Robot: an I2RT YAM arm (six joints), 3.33 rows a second.
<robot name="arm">
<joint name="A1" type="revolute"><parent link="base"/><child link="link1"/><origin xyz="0 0 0.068"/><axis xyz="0 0 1"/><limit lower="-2.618" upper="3.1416"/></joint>
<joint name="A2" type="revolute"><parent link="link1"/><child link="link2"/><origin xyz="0.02 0.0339 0.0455" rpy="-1.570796 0 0"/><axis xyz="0 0 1"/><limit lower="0" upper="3.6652"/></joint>
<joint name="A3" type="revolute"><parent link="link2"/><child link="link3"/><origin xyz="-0.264 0 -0.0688" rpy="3.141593 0 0"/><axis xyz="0 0 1"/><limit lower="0" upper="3.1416"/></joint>
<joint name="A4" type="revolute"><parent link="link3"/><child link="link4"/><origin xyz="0.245 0.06 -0.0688"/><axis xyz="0 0 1"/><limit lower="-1.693" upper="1.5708"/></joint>
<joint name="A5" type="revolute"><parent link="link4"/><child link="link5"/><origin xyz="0.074 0.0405 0.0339" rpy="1.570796 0 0"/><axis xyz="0 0 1"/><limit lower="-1.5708" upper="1.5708"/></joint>
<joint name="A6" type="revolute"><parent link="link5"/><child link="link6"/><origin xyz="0.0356 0 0.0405" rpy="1.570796 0 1.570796"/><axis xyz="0 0 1"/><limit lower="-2.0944" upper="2.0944"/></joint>
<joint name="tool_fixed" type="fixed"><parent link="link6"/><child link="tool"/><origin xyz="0 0 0" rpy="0 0 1.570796"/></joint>
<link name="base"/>
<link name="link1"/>
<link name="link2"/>
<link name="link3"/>
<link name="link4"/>
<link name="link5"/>
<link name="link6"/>
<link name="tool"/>
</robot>
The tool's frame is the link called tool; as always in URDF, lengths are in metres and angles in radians.
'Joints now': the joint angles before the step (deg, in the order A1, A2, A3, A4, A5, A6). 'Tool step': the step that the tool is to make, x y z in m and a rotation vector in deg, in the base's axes. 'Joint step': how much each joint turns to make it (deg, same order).
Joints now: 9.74, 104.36, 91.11, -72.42, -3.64, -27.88
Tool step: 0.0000, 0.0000, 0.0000, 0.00, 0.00, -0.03
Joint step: 0.00, 0.00, 0.00, 0.00, 0.00, 0.03
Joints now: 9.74, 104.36, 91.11, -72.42, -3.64, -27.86
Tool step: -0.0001, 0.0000, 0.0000, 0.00, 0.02, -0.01
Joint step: 0.00, -0.01, -0.02, -0.02, 0.00, 0.01
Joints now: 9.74, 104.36, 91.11, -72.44, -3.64, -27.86
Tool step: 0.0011, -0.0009, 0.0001, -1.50, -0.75, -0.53
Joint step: -0.01, -0.01, 0.01, 0.49, 1.64, 0.39
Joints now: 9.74, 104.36, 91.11, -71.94, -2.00, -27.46
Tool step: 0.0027, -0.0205, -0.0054, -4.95, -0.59, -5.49
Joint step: -2.88, 0.01, -1.22, 1.07, 5.18, 2.19
